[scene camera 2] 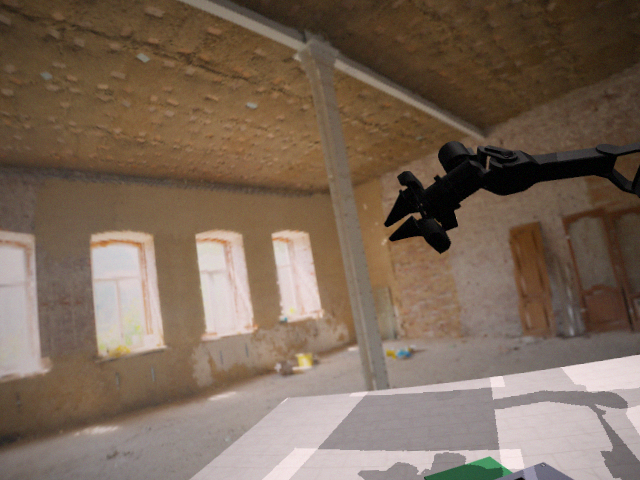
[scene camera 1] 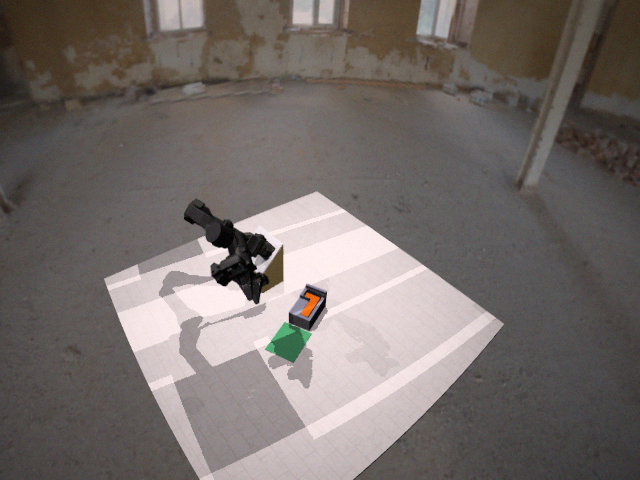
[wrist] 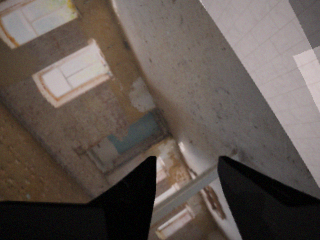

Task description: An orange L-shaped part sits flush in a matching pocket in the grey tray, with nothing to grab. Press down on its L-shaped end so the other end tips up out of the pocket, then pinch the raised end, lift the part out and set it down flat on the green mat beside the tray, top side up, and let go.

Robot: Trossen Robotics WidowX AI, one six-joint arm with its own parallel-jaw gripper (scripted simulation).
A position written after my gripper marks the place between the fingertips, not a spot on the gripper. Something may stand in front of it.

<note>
In view: my gripper [scene camera 2: 387, 232] and a green mat [scene camera 1: 289, 341].
My gripper shows as well in scene camera 1 [scene camera 1: 254, 302] and in the wrist view [wrist: 187, 163].
</note>
